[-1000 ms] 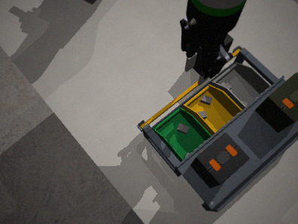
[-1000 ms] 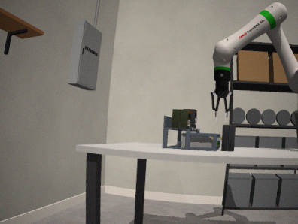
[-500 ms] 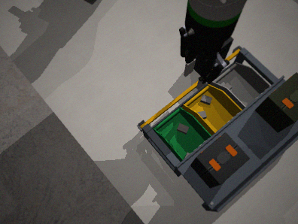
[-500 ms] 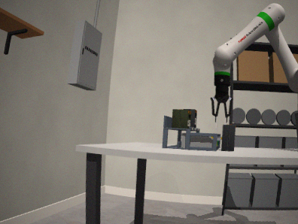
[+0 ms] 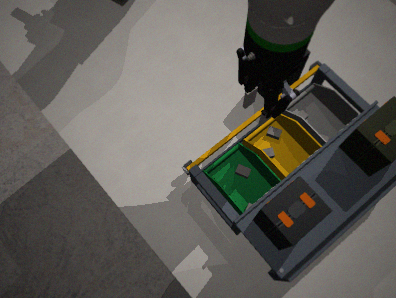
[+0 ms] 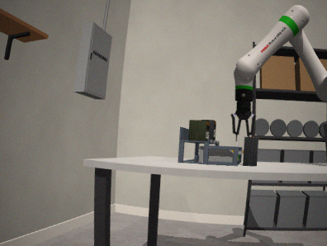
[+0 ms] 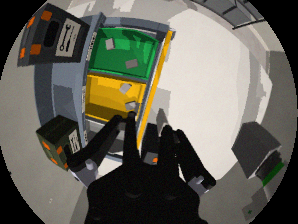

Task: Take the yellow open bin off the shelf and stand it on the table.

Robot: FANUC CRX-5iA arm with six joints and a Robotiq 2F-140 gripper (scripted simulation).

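Right now the long yellow rod is 5 cm below my hand. Round my hand: yellow open bin 10 cm ahead, 2 cm to the right, 7 cm below; then green bin 8 cm ahead, 13 cm to the right, 7 cm below; then grey bin 12 cm ahead, 9 cm to the left, 7 cm below.
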